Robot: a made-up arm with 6 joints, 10 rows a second.
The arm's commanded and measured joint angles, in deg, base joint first. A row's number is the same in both.
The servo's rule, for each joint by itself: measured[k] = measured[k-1] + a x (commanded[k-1-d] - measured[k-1]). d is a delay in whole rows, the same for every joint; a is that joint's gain. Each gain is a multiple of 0.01, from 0.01 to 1. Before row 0 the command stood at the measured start. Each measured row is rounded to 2 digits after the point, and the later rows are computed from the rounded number. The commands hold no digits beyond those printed.
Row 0, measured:
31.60 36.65 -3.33 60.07 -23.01 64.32
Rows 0 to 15, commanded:
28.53 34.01 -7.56 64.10 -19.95 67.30
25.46 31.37 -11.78 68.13 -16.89 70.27
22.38 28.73 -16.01 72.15 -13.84 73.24
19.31 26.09 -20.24 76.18 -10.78 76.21
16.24 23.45 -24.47 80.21 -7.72 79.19
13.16 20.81 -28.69 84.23 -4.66 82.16
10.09 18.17 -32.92 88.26 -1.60 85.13
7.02 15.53 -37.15 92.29 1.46 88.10
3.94 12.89 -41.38 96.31 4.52 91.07
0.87 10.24 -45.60 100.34 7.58 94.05
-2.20 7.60 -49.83 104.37 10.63 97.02
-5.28 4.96 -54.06 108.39 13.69 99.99
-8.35 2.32 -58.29 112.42 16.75 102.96
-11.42 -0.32 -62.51 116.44 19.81 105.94
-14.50 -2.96 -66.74 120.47 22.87 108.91
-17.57 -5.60 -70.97 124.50 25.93 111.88
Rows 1 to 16, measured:
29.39 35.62 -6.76 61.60 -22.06 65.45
26.56 33.96 -10.83 64.08 -20.46 67.28
23.55 31.92 -15.03 67.15 -18.41 69.54
20.50 29.65 -19.25 70.58 -16.04 72.07
17.43 27.23 -23.48 74.24 -13.46 74.78
14.36 24.73 -27.70 78.04 -10.73 77.58
11.29 22.17 -31.93 81.92 -7.90 80.45
8.22 19.58 -36.16 85.86 -5.00 83.36
5.14 16.97 -40.39 89.83 -2.05 86.29
2.07 14.35 -44.61 93.82 0.94 89.24
-1.00 11.72 -48.84 97.83 3.94 92.20
-4.08 9.08 -53.07 101.84 6.96 95.16
-7.15 6.44 -57.30 105.86 9.99 98.12
-10.22 3.80 -61.52 109.88 13.03 101.09
-13.30 1.16 -65.75 113.90 16.08 104.06
-16.37 -1.48 -69.98 117.93 19.13 107.03
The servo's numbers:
d 0
a 0.72 0.39 0.81 0.38 0.31 0.38

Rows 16 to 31, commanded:
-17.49 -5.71 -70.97 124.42 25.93 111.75
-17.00 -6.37 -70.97 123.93 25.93 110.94
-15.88 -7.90 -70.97 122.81 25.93 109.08
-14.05 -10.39 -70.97 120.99 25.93 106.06
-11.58 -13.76 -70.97 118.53 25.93 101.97
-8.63 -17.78 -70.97 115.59 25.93 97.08
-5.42 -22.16 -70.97 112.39 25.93 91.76
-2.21 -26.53 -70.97 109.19 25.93 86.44
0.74 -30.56 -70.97 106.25 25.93 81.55
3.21 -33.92 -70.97 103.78 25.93 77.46
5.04 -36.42 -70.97 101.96 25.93 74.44
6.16 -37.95 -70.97 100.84 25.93 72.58
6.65 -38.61 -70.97 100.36 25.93 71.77
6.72 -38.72 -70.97 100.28 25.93 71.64
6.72 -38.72 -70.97 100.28 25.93 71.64
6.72 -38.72 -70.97 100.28 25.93 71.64
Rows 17 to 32, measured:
-17.18 -3.13 -70.78 120.40 21.24 108.82
-17.05 -4.39 -70.93 121.74 22.69 109.63
-16.21 -5.76 -70.96 122.15 23.69 109.42
-14.65 -7.57 -70.97 121.71 24.38 108.14
-12.44 -9.98 -70.97 120.50 24.86 105.80
-9.70 -13.02 -70.97 118.63 25.19 102.49
-6.62 -16.58 -70.97 116.26 25.42 98.41
-3.44 -20.46 -70.97 113.57 25.58 93.86
-0.43 -24.40 -70.97 110.79 25.69 89.18
2.19 -28.11 -70.97 108.13 25.76 84.73
4.24 -31.35 -70.97 105.79 25.81 80.82
5.62 -33.92 -70.97 103.91 25.85 77.69
6.36 -35.75 -70.97 102.56 25.87 75.44
6.62 -36.91 -70.97 101.69 25.89 74.00
6.69 -37.62 -70.97 101.15 25.90 73.10
6.71 -38.05 -70.97 100.82 25.91 72.55

